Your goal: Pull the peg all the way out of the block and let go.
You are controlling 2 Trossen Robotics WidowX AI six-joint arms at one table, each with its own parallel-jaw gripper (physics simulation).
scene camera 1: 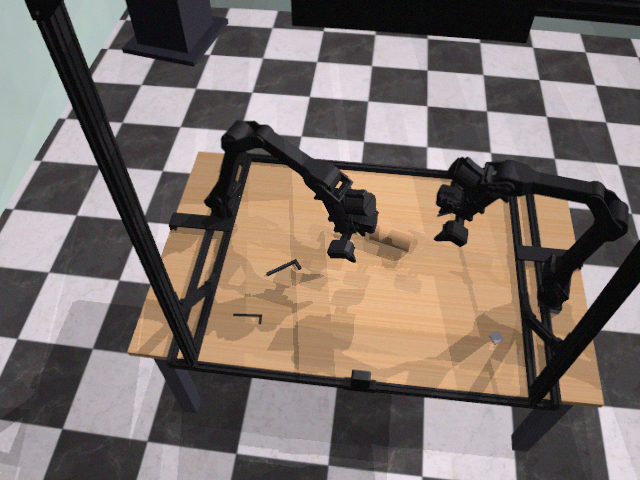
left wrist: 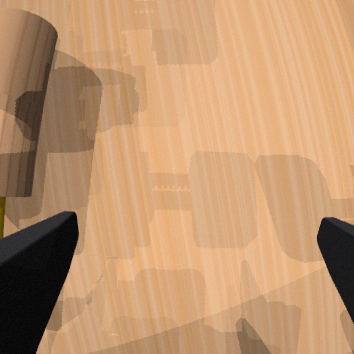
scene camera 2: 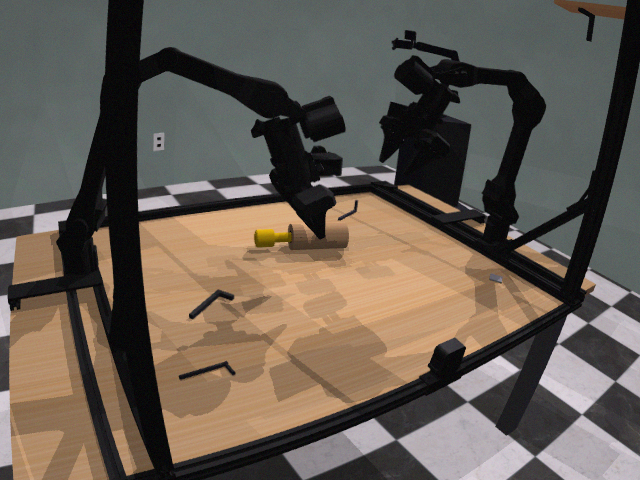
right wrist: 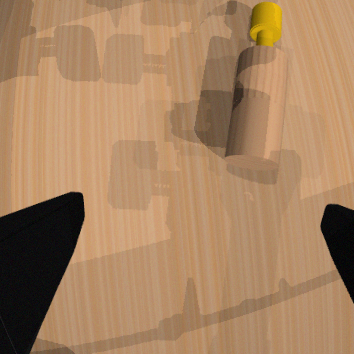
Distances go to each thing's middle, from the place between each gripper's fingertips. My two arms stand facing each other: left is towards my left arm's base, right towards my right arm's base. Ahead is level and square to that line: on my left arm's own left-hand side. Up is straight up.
Right now my right hand is 6 cm short of the wooden cylinder block (scene camera 2: 336, 234), 12 cm to the right of it and 17 cm above it. The rest, counted from my right hand: yellow peg (right wrist: 265, 29) (7 cm ahead, 19 cm to the left, 17 cm below).
The yellow peg lies 14 cm ahead of my left hand, 1 cm to the left of it and 8 cm below it. Round my left hand: wooden cylinder block (13 cm ahead, 7 cm to the right, 8 cm below).
